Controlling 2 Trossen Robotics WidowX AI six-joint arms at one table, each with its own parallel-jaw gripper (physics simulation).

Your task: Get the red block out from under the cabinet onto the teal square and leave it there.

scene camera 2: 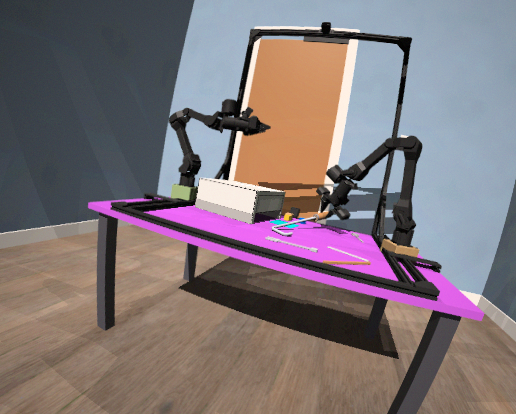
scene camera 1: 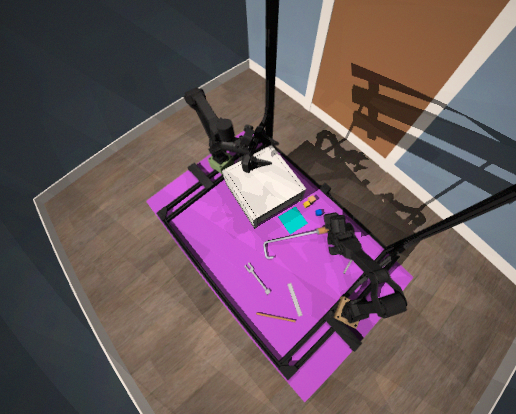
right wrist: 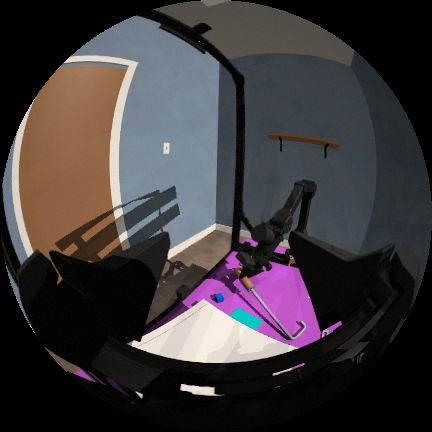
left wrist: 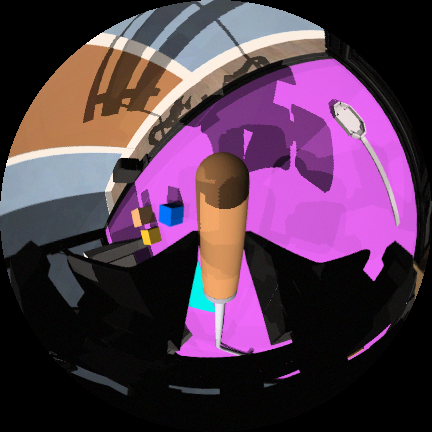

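Pixels of known places: left gripper, fingertip midpoint: (scene camera 2: 323, 216) (scene camera 1: 329, 228) (right wrist: 242, 278) (left wrist: 220, 236); right gripper, fingertip midpoint: (scene camera 2: 268, 129) (scene camera 1: 275, 153) (right wrist: 231, 237); left arm's base, link origin: (scene camera 2: 401, 243) (scene camera 1: 350, 312); right arm's base, link origin: (scene camera 2: 186, 185) (scene camera 1: 220, 157).
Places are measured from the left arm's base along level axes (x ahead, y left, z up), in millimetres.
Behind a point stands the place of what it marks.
Note:
The white cabinet (scene camera 1: 262, 187) {x 594, y -317, z 83 mm} (scene camera 2: 225, 200) {x 674, y -225, z 15 mm} (right wrist: 210, 335) {x 516, y -363, z 84 mm} stands on the table beside the teal square (scene camera 1: 292, 220) {x 404, y -282, z -51 mm} (scene camera 2: 276, 222) {x 440, y -283, z -51 mm} (left wrist: 200, 295) {x 382, y -255, z -51 mm} (right wrist: 245, 318) {x 378, y -271, z -51 mm}. The red block does not show in any view. My left gripper (scene camera 1: 324, 231) {x 229, y -301, z 12 mm} (scene camera 2: 325, 214) {x 229, y -301, z 12 mm} (left wrist: 220, 236) {x 229, y -301, z 12 mm} is shut on the wooden handle of a hooked metal rod (scene camera 1: 295, 236) {x 355, y -201, z -10 mm} (scene camera 2: 300, 223) (right wrist: 270, 310) {x 369, y -193, z -12 mm}. The handle is raised above the table, and the rod slants down past the teal square, its bent end on the side nearer the wrench. My right gripper (scene camera 1: 265, 162) (scene camera 2: 269, 127) {x 550, y -341, z 354 mm} (right wrist: 231, 237) {x 550, y -341, z 354 mm} is open and empty, high above the cabinet.
A blue block (scene camera 1: 319, 212) {x 299, y -375, z -26 mm} (left wrist: 171, 214) {x 292, y -369, z -28 mm} (right wrist: 218, 298) {x 314, y -377, z -29 mm}, a yellow block (scene camera 1: 307, 204) {x 371, y -388, z -27 mm} (left wrist: 150, 236) {x 365, y -384, z -30 mm} and a tan block (scene camera 1: 313, 199) {x 354, y -425, z -21 mm} (left wrist: 142, 216) {x 351, y -418, z -28 mm} lie near the cabinet and teal square. A wrench (scene camera 1: 258, 278) {x 420, y 55, z -46 mm} (scene camera 2: 291, 244) {x 426, y 57, z -48 mm}, a pale strip (scene camera 1: 295, 300) {x 227, y 59, z -50 mm} and a wooden stick (scene camera 1: 276, 317) {x 271, y 164, z -45 mm} lie farther off.

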